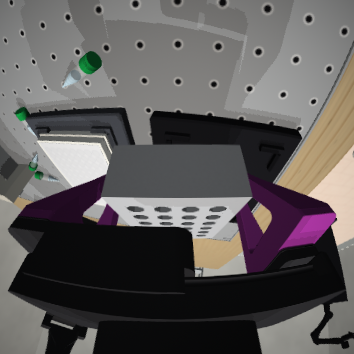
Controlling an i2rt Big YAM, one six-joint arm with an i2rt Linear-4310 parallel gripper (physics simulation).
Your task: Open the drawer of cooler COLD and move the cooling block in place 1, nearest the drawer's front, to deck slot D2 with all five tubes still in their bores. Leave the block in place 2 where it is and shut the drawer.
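Places are measured from the arm's base along level axes (x right, y ahead, z up), in millimetres.
Where they show: gripper, fingertip midpoint: (176, 174).
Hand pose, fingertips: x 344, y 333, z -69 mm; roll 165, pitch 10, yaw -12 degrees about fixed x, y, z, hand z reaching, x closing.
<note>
After its pixels a point has its place.
My gripper (176, 174) @[x 344, y 333, z -69 mm] is shut on the cooling block (177, 170) @[x 354, y 358, z -51 mm], a box with a dark grey side and a pale face with rows of round bores. The purple fingers grip it at its left and right sides. The bores that show look dark, and no green cap shows in them. The block is held above the deck (195, 62) @[x 366, y 401, z -107 mm], in front of a black slot plate (220, 130) @[x 379, y 353, z -95 mm] with raised corner brackets, and hides part of it. Green-capped tubes (90, 62) @[x 299, y 420, z -95 mm] (21, 114) @[x 183, y 404, z -96 mm] (33, 165) @[x 104, y 326, z -97 mm] (39, 175) @[x 88, y 300, z -97 mm] lie loose on the deck at the left. Slot labels and the drawer cannot be made out.
A white well plate (75, 157) @[x 239, y 348, z -81 mm] sits on a dark slot plate (120, 117) @[x 301, y 374, z -96 mm] at the left, close to the held block. A grey box-like body (12, 172) @[x 61, y 331, z -79 mm] stands at the left edge. The deck's wooden edge (322, 130) @[x 476, y 334, z -120 mm] runs along the right.
</note>
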